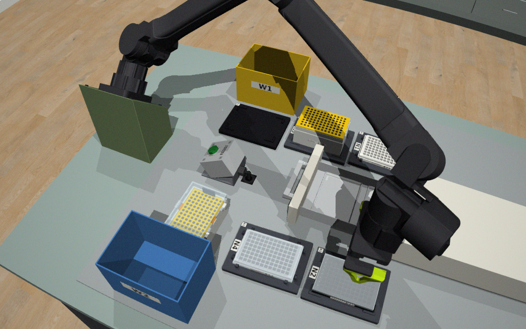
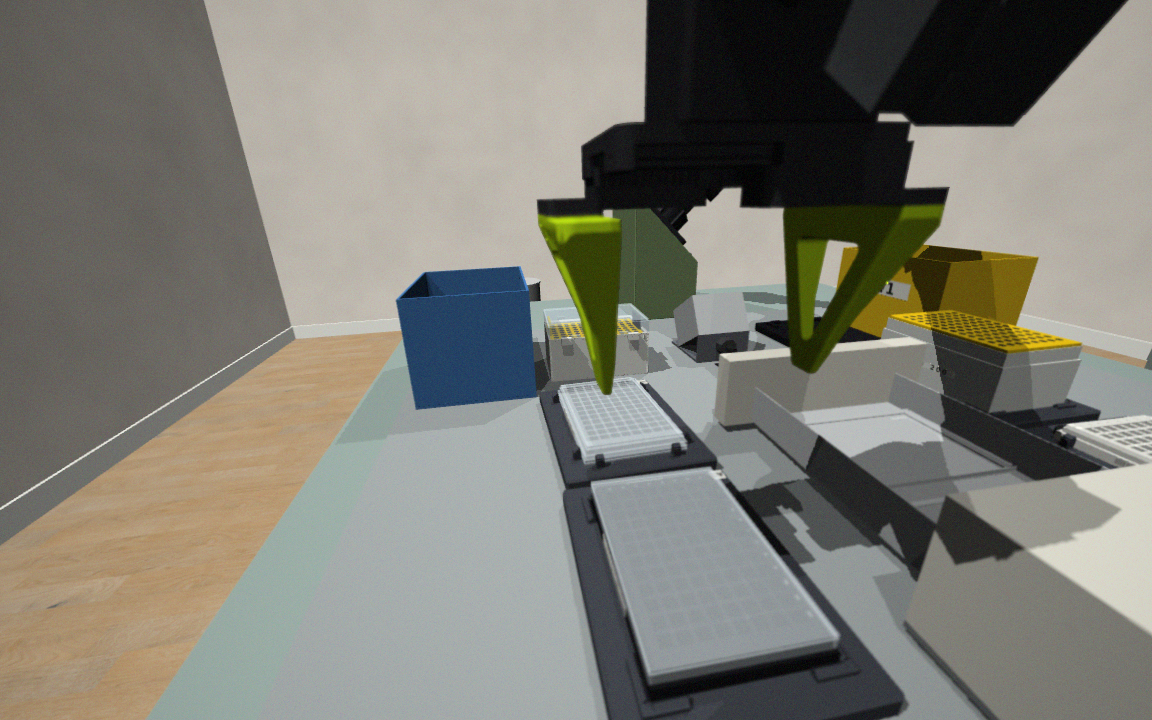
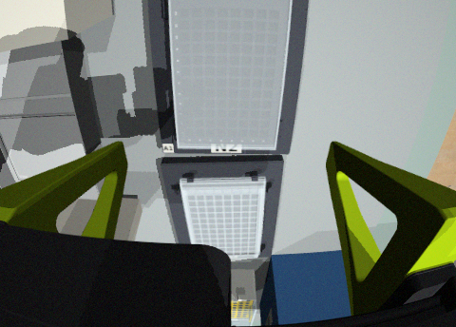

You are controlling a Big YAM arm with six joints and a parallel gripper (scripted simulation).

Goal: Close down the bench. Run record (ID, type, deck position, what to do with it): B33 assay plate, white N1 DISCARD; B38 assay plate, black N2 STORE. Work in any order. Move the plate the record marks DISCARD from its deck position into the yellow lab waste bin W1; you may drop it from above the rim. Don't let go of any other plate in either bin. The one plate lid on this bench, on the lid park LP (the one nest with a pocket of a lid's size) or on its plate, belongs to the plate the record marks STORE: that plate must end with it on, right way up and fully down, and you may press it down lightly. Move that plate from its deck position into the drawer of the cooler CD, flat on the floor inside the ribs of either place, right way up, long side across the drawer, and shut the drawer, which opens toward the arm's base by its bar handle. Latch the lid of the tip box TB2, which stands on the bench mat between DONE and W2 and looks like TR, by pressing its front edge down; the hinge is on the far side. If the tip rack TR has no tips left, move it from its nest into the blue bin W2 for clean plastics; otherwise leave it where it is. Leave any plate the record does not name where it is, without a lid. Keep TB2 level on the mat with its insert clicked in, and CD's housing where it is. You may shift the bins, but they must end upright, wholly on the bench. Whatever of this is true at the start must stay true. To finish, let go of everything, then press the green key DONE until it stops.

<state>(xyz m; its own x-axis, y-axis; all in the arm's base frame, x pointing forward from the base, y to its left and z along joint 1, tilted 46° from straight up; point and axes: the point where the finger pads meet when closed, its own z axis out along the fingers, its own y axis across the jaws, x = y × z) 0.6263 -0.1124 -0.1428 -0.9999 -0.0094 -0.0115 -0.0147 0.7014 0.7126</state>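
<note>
My hand is 11 cm above the plate lid. From my hand the other things lie so: nest N2 (13 cm below); then clear plate (18 cm behind, 12 cm below); then black plate (12 cm below).
</note>
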